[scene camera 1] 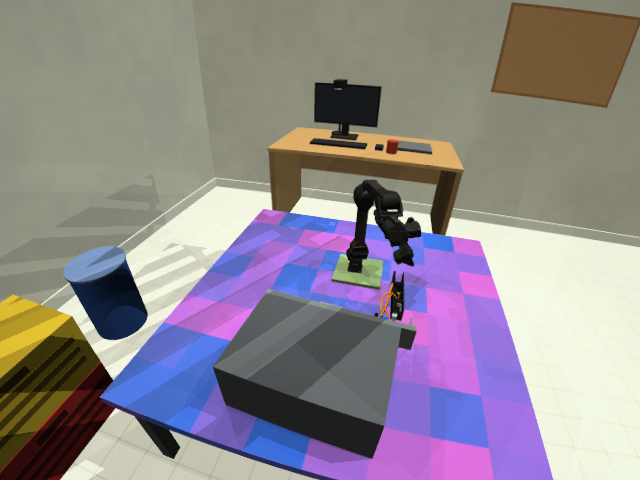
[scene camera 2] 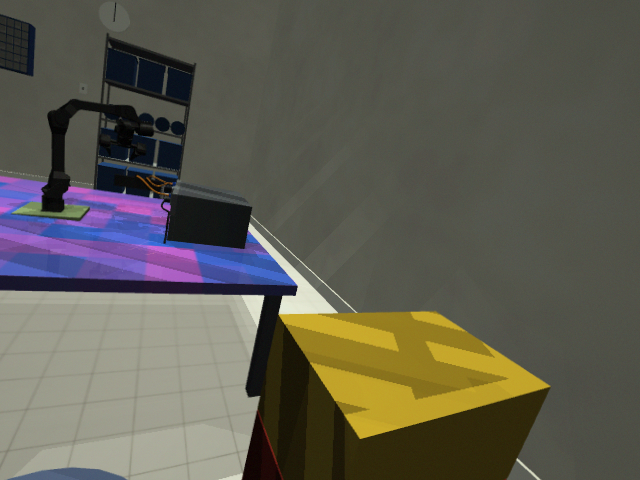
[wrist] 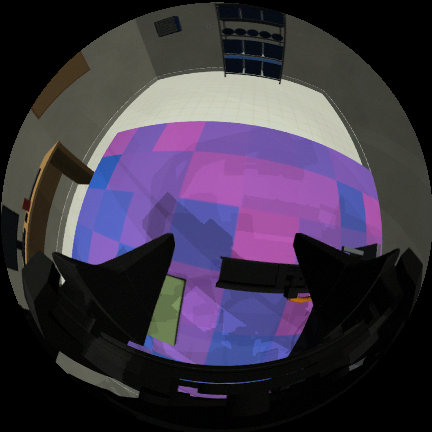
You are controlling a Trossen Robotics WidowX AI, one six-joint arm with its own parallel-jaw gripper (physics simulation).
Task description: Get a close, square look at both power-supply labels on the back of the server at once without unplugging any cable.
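Places are measured from the arm's base along level axes (x ahead, y left, z up), in millimetres.
Where they show: gripper, fingertip midpoint: (scene camera 2: 120,157) (wrist: 236,239); arm's base, link origin: (scene camera 1: 355,268) (scene camera 2: 52,210).
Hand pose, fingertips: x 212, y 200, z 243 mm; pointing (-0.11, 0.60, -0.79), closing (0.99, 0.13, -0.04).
Things, the pixels of their top centre, and the offset from my fingertips. "spot": a spot on its surface instead. Level surfaces: height alone.
- black cable, surface spot: (scene camera 2: 163,207) spot: 188 mm ahead, 312 mm right, 151 mm down
- small grey plate, surface spot: (scene camera 1: 407,335) spot: 281 mm ahead, 7 mm right, 86 mm down
- patterned table, surface height: 254 mm down
The server (scene camera 1: 310,356) (scene camera 2: 209,221) is a large dark grey box on the table. Its back faces the arm, and neither power-supply label can be made out in any view. A long black cable-carrying piece (scene camera 1: 398,297) (scene camera 2: 129,181) (wrist: 250,272) extends from the back near one corner, with orange cables (scene camera 1: 383,301) (scene camera 2: 146,182) (wrist: 300,300) looping beside it. A black cable (scene camera 2: 164,206) hangs down the back in scene view 2. My gripper (scene camera 1: 411,244) (scene camera 2: 123,150) (wrist: 236,239) is open and empty, above the black piece, pointing down toward the table. The right finger hides some cables in the wrist view.
A small grey plate (scene camera 1: 407,335) juts from the server's side. The arm stands on a green base plate (scene camera 1: 343,279) (scene camera 2: 28,210) (wrist: 169,310) on the patterned table (scene camera 1: 457,418) (scene camera 2: 93,260) (wrist: 280,180). A blue bin (scene camera 1: 108,294) and a yellow box (scene camera 1: 31,335) (scene camera 2: 403,356) stand beyond the table's edge.
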